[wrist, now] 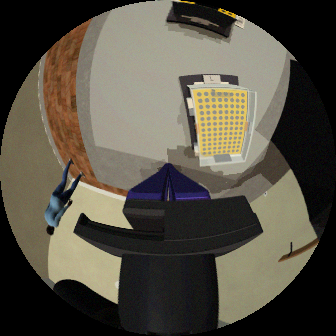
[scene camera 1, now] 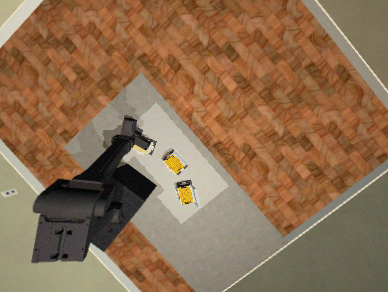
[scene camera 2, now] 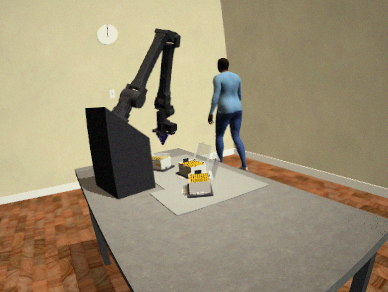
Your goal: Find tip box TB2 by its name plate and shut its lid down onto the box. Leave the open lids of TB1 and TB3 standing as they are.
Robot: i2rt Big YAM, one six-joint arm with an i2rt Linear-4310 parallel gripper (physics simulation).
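Seen in the pictures: gripper, fingertip midpoint: (wrist: pixel 167 167) (scene camera 2: pixel 162 144); arm's base, origin of the base link: (scene camera 2: pixel 116 120).
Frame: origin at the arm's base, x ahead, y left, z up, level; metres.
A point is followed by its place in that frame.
Tip box TB2 (scene camera 1: pixel 142 149) {z -0.249, x 0.225, y 0.231 m} (scene camera 2: pixel 161 162) {z -0.280, x 0.231, y 0.200 m} (wrist: pixel 220 120) {z -0.248, x 0.243, y 0.258 m} has yellow racks. Its clear lid (wrist: pixel 251 120) {z -0.248, x 0.205, y 0.229 m} lies down over the top; whether it is fully seated I cannot tell. My gripper (scene camera 2: pixel 162 143) {z -0.213, x 0.279, y 0.329 m} (wrist: pixel 167 167) {z -0.213, x 0.279, y 0.329 m} is shut and empty, above the table near TB2, at the box's lower left in the wrist view. The arm partly covers TB2 in scene camera 1. TB3 (scene camera 1: pixel 174 163) (scene camera 2: pixel 192 169) (wrist: pixel 202 21) is the middle box and TB1 (scene camera 1: pixel 185 195) (scene camera 2: pixel 200 189) the nearest in scene camera 2; their clear lids stand open. The name plates are not readable.
The boxes are on a pale mat (scene camera 1: pixel 212 184) {z -0.326, x 0.483, y -0.234 m} (scene camera 2: pixel 240 185) {z -0.326, x 0.468, y -0.234 m} (wrist: pixel 130 75) {z -0.326, x 0.391, y 0.260 m} on the grey table (scene camera 1: pixel 200 255) {z -0.328, x 0.120, y -0.654 m} (scene camera 2: pixel 200 245) {z -0.329, x 0.131, y -0.601 m}. The black pedestal (scene camera 1: pixel 136 184) {z -0.179, x 0.101, y 0.061 m} (scene camera 2: pixel 122 160) {z -0.164, x -0.005, y -0.087 m} stands beside the mat. A person (scene camera 2: pixel 228 92) (wrist: pixel 58 202) stands beyond the table.
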